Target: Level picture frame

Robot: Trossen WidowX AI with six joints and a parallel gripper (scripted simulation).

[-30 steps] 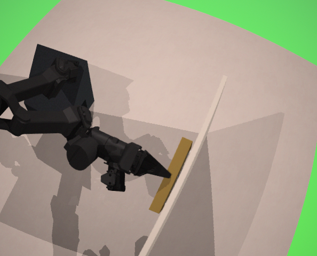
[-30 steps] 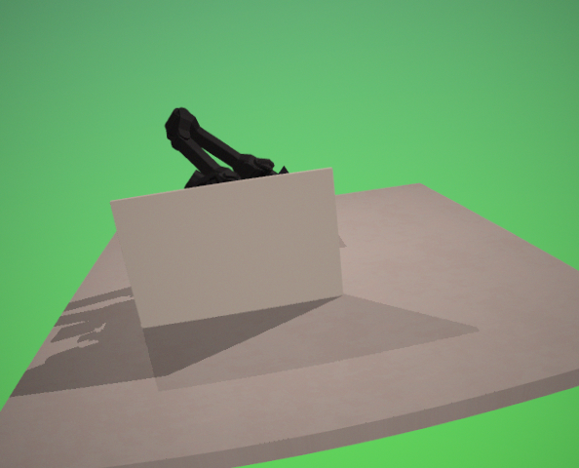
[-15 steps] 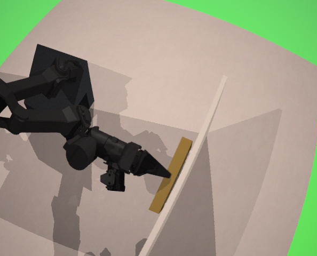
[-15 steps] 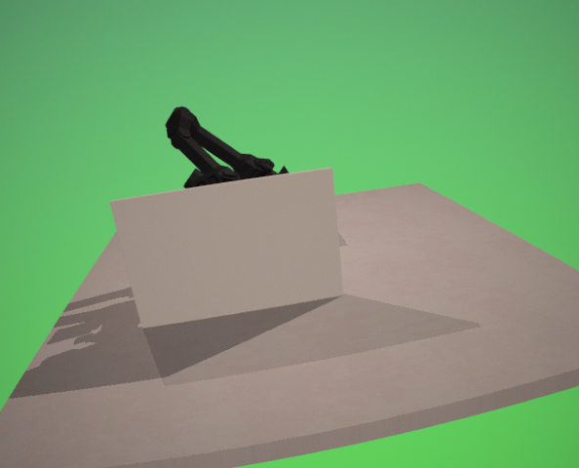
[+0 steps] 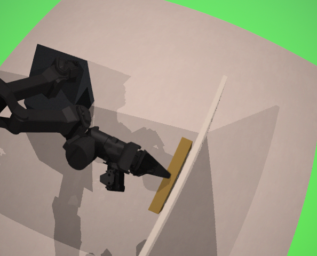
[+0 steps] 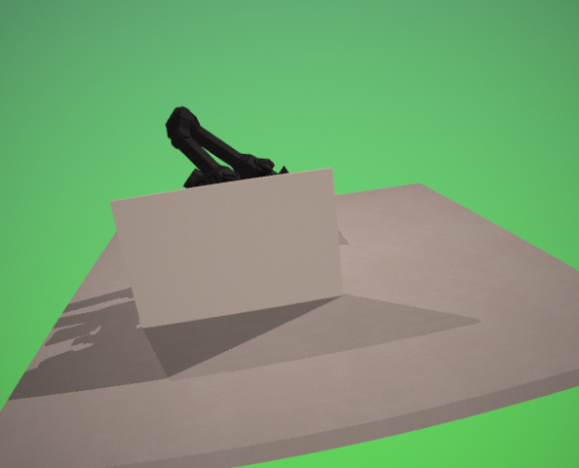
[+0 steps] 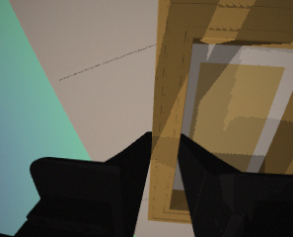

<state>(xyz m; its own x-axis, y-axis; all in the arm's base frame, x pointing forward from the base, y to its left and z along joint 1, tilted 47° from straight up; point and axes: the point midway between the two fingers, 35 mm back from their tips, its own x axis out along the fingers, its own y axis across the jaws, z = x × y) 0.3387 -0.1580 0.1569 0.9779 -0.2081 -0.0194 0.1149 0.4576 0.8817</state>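
The picture frame is 50 mm below my gripper tip, 20 mm to the left of it and 10 mm ahead of it. Also, from my gripper tip: thin upright wall 70 mm below, 20 mm ahead, 10 mm to the left.
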